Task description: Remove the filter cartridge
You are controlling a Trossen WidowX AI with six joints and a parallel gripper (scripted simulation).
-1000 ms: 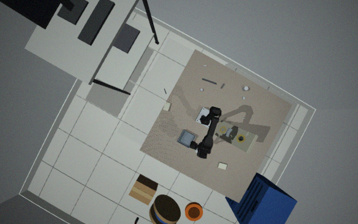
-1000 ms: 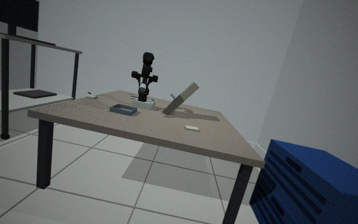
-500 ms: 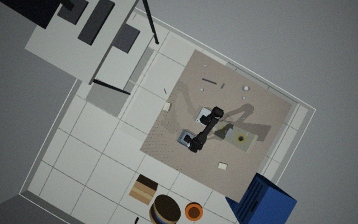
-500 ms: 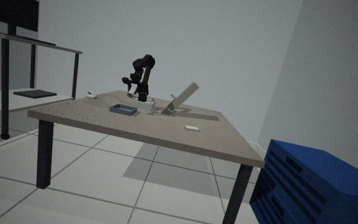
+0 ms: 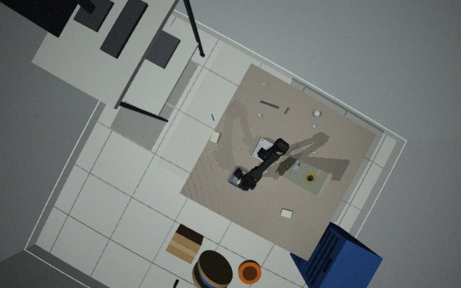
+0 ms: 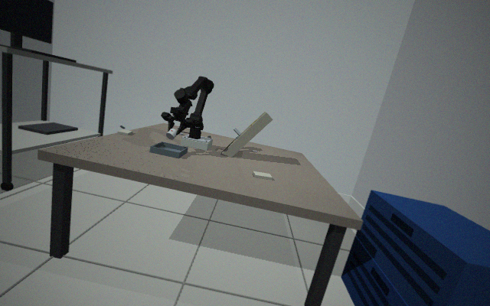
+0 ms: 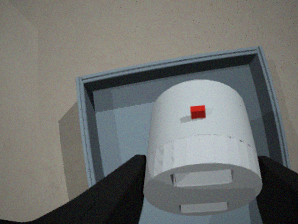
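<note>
Right now the round filter cartridge is right at my gripper tip. Also, from my gripper tip: blue-grey tray (9 cm below); service panel (33 cm to the left, 33 cm ahead, 4 cm above).
</note>
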